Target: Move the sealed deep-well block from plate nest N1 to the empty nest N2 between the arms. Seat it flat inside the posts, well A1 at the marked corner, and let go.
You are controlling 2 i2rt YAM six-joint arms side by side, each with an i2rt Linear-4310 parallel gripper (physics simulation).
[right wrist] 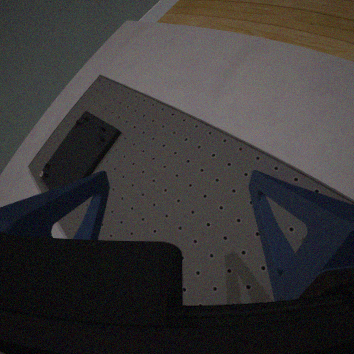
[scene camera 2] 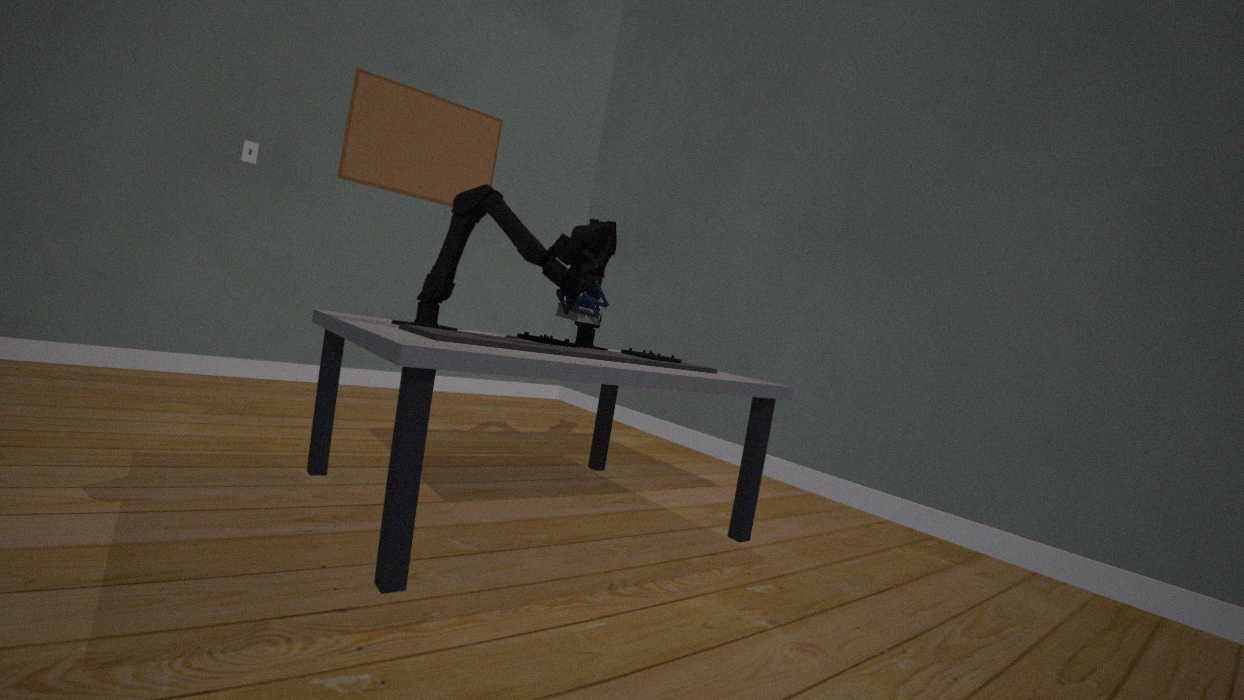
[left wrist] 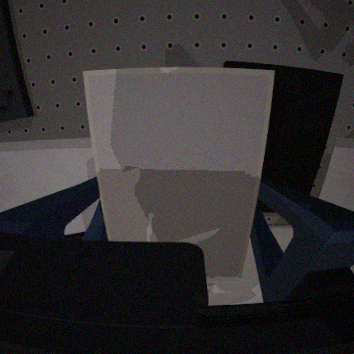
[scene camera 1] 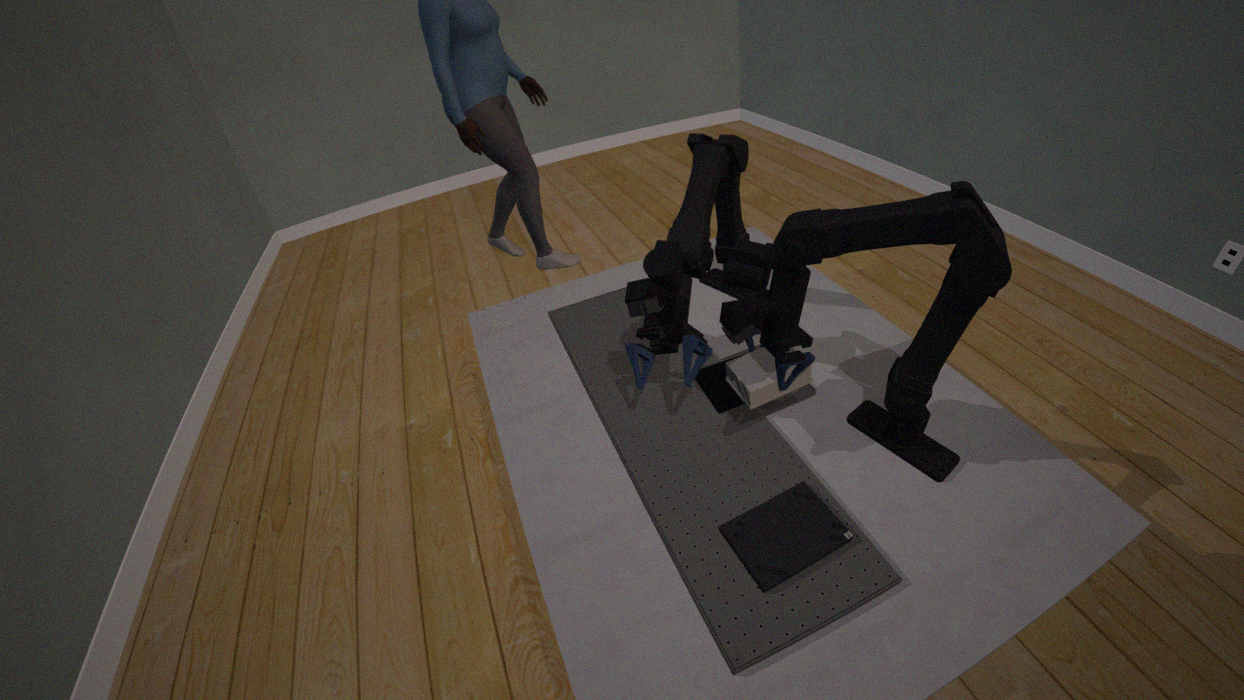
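Pixels of known places: left gripper, fingertip midpoint: (left wrist: 178, 178) (scene camera 1: 769, 375); right gripper, fingertip midpoint: (right wrist: 178, 178) (scene camera 2: 603, 311) (scene camera 1: 663, 387); left arm's base at its link origin: (scene camera 1: 900, 440); right arm's base at its link origin: (scene camera 1: 735, 288).
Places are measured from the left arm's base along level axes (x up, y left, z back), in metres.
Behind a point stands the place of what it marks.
Note:
The white sealed block (scene camera 1: 755, 379) {x 0.135, y -0.198, z -0.183 m} (left wrist: 185, 120) {x 0.135, y -0.222, z -0.176 m} is held in the air, low-right of nest N2 in scene camera 1, hiding part of it. My left gripper (scene camera 1: 771, 369) {x 0.109, y -0.207, z -0.137 m} (left wrist: 178, 178) {x 0.109, y -0.207, z -0.137 m} is shut on the block, one finger on each side. Dark nest N2 (scene camera 1: 716, 388) {x 0.025, y -0.311, z -0.166 m} (left wrist: 306, 130) {x 0.025, y -0.338, z -0.119 m} lies on the perforated board; its posts and marked corner cannot be made out. Dark nest N1 (scene camera 1: 787, 535) {x 0.025, y -0.005, z -0.306 m} (left wrist: 12, 75) {x 0.025, y -0.059, z -0.256 m} (right wrist: 80, 150) {x 0.025, y -0.025, z -0.313 m}, with posts and a small white tag, holds no block. My right gripper (scene camera 1: 665, 384) {x 0.133, y -0.291, z -0.306 m} (right wrist: 178, 178) {x 0.133, y -0.291, z -0.306 m} is open and empty above the board, left of N2 in scene camera 1. Well A1 cannot be made out.
The grey perforated board (scene camera 1: 695, 487) {x 0.013, y -0.170, z -0.345 m} (right wrist: 170, 150) {x 0.013, y -0.195, z -0.364 m} lies on the white table (scene camera 1: 556, 522) {x 0.000, y -0.272, z -0.560 m} (scene camera 2: 521, 361) {x -0.008, y -0.752, z -0.496 m}. The right arm (scene camera 1: 695, 195) {x 0.353, y -0.453, z -0.076 m} and its gripper stand close beside the left one. The left arm's base (scene camera 1: 904, 439) {x 0.037, y 0.014, z -0.028 m} is at the right. A person (scene camera 1: 500, 130) stands beyond the table.

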